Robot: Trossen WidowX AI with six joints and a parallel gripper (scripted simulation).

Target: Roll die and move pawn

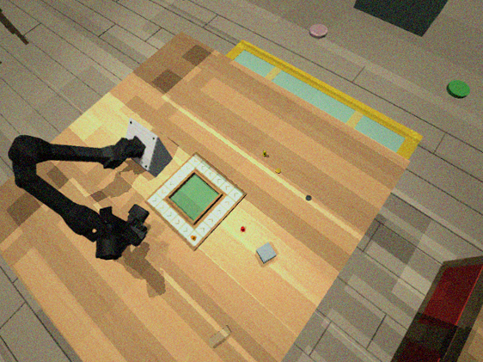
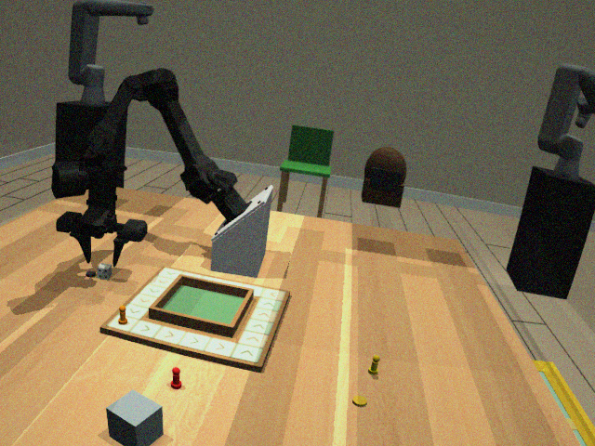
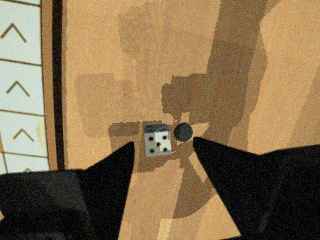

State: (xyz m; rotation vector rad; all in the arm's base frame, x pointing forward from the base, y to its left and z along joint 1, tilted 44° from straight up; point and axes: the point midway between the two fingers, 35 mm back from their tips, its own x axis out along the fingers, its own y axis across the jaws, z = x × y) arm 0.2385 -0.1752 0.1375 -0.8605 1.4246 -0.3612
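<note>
My gripper tip is now 2 cm above the white die. The rest, counted from my gripper tip: green tray (3 cm ahead, 25 cm to the left, 2 cm below); orange pawn (15 cm ahead, 15 cm to the left); red pawn (26 cm ahead, 30 cm to the left, 1 cm below).
</note>
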